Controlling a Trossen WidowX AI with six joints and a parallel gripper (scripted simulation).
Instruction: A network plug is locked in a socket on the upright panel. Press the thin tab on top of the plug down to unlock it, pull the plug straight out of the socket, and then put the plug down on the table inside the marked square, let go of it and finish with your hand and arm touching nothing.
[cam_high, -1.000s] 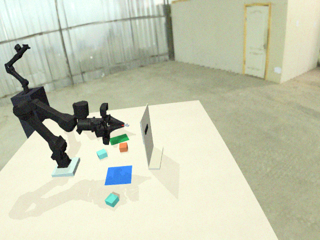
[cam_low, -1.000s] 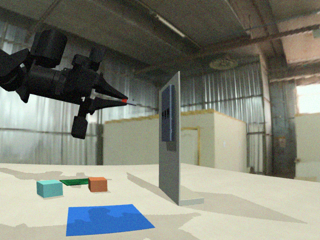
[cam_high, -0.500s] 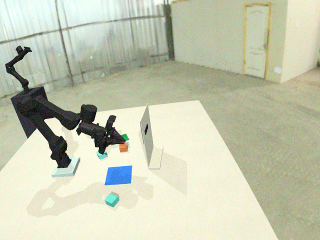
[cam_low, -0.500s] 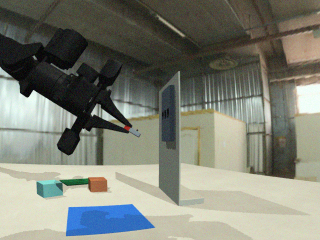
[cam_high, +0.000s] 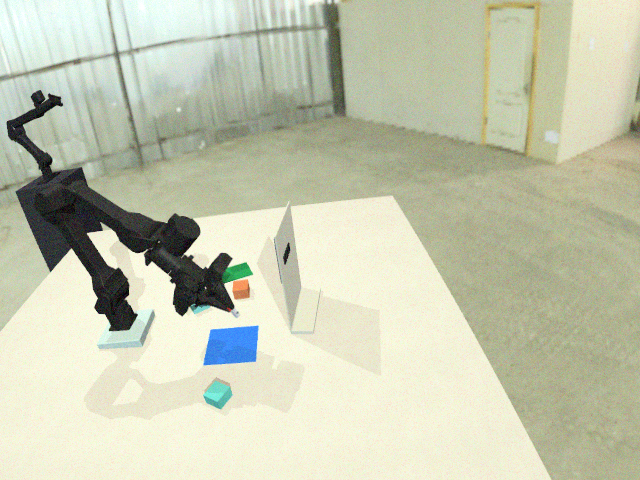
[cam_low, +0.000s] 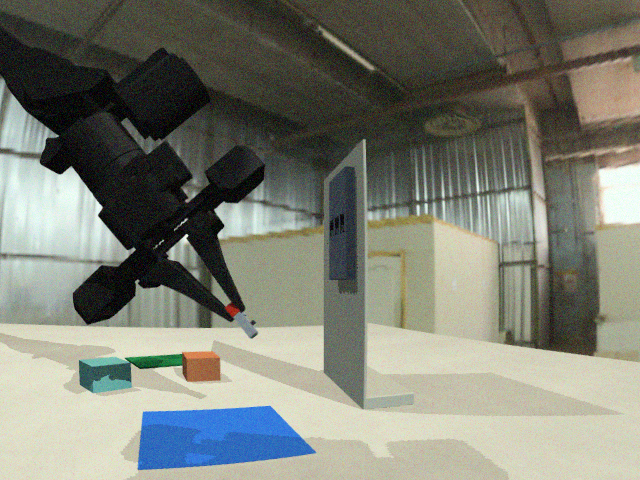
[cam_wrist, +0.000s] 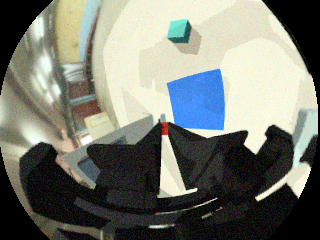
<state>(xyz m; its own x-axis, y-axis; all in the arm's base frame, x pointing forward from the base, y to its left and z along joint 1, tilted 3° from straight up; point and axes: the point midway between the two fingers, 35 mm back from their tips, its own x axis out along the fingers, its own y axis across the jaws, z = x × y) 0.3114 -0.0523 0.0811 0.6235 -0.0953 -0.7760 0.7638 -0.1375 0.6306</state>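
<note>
My gripper tip is now 90 mm above the blue marked square, 20 mm past it and 10 mm to the left of it. Round my gripper tip: upright panel 130 mm ahead, 90 mm to the left, 20 mm above; teal block 170 mm to the right, 80 mm below, 20 mm behind; network plug 10 mm ahead.
</note>
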